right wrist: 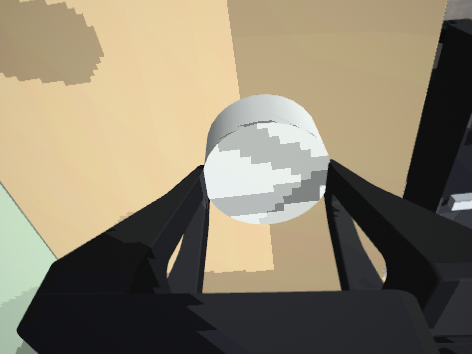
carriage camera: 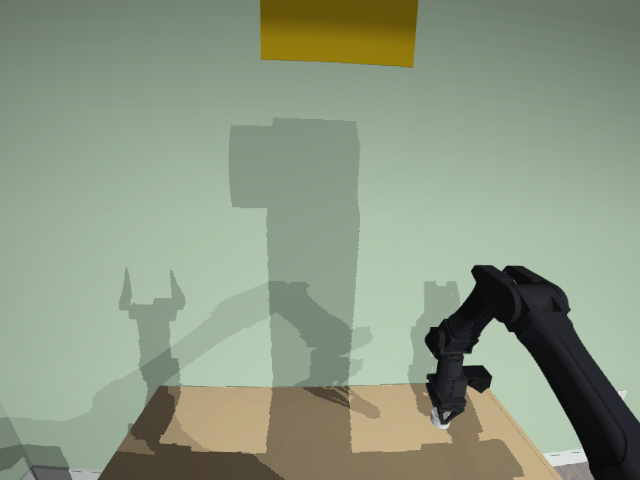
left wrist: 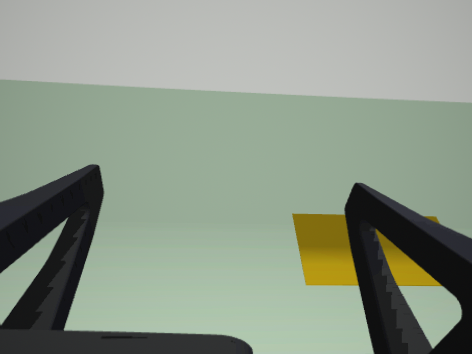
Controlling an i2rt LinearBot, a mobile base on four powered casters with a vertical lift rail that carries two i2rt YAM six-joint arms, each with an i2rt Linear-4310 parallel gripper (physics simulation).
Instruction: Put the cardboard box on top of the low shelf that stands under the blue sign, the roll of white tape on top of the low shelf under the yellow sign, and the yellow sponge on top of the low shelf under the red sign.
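Places are measured from the left arm's base along level axes (x down, y right, z back), in centimetres.
Pixels of known places: left gripper, fingertip midpoint: (left wrist: pixel 229 187); right gripper, fingertip midpoint: (right wrist: pixel 265 174) (carriage camera: pixel 439 416).
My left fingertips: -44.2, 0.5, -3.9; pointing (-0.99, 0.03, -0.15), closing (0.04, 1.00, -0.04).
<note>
Behind a point stands the place of what it marks, as x, y, z.
The roll of white tape (carriage camera: pixel 439 419) {20.7, 70.8, -40.2} (right wrist: pixel 265 172) {20.8, 72.4, -41.7} is held between the fingers of my right gripper (carriage camera: pixel 443 416) {21.5, 71.7, -41.7} (right wrist: pixel 265 174) {21.5, 71.7, -41.7}, over the right part of the low wooden shelf's top (carriage camera: pixel 222 418) {33.8, 8.4, -51.4} (right wrist: pixel 150 125) {33.8, 68.3, -50.0}. Whether the tape touches the top cannot be told. The yellow sign (carriage camera: pixel 338 33) {-77.0, 41.8, -66.3} (left wrist: pixel 322 250) {-79.1, 27.5, -66.0} hangs on the wall above this shelf. My left gripper (left wrist: pixel 229 187) {-44.2, 0.5, -3.9} is open and empty, facing the wall; it does not show in the carriage view. The cardboard box, the yellow sponge, and the blue and red signs do not show.
The green wall (carriage camera: pixel 516 155) {-48.7, 97.4, -67.6} (left wrist: pixel 200 150) {-114.6, -3.7, -65.6} rises behind the shelf's back edge. Shadows of the robot fall on the wall and the shelf top. Dark robot parts (right wrist: pixel 430 120) {78.4, 38.8, 0.4} stand at the right of the right wrist view, beside the shelf edge.
</note>
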